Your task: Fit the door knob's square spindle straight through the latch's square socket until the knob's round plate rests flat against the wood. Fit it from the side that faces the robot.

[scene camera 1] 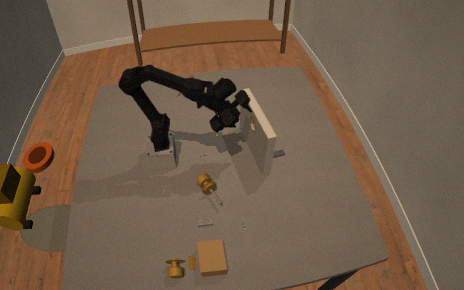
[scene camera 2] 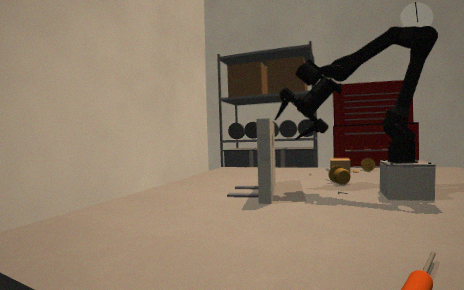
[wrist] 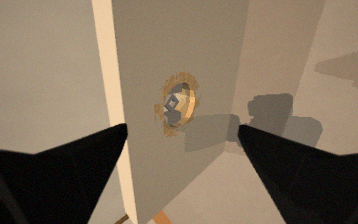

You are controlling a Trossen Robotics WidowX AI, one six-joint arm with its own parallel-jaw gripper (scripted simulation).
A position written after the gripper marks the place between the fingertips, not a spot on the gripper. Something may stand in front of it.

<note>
In view: the gripper (scene camera 2: 285, 129), a tan block (scene camera 1: 212, 260) and a wood door panel (scene camera 1: 260, 137).
The gripper is seen too in scene camera 1 (scene camera 1: 243, 119) and in the wrist view (wrist: 183, 129). The wood door panel is seen too in the wrist view (wrist: 143, 57). The wrist view does not show the tan block: it is out of frame.
</note>
